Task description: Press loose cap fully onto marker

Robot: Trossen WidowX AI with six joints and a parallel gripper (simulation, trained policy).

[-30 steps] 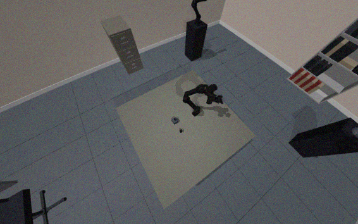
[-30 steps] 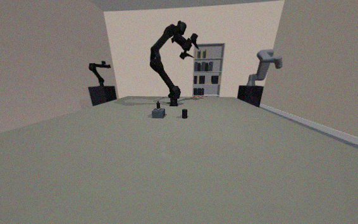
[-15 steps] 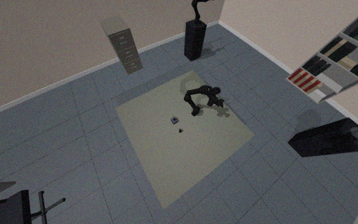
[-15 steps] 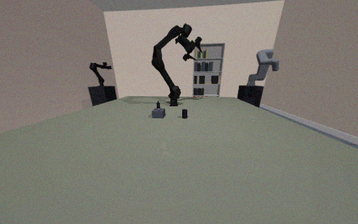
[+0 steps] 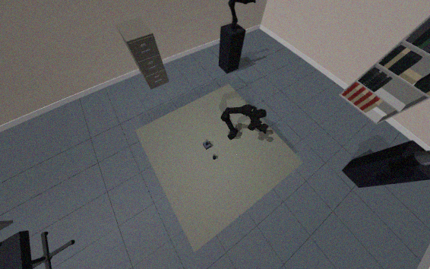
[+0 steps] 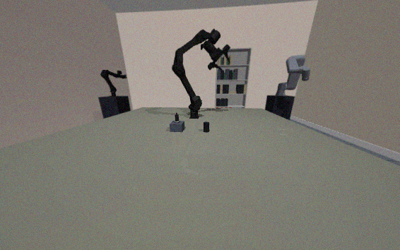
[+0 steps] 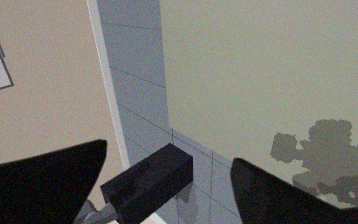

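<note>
Now: the dark cap 40 cm ahead of my gripper tip, 13 cm to the right of it and 33 cm below it. The rest, counted from my gripper tip: grey holder block (39 cm ahead, 28 cm to the right, 34 cm below); then dark marker (39 cm ahead, 28 cm to the right, 29 cm below).
</note>
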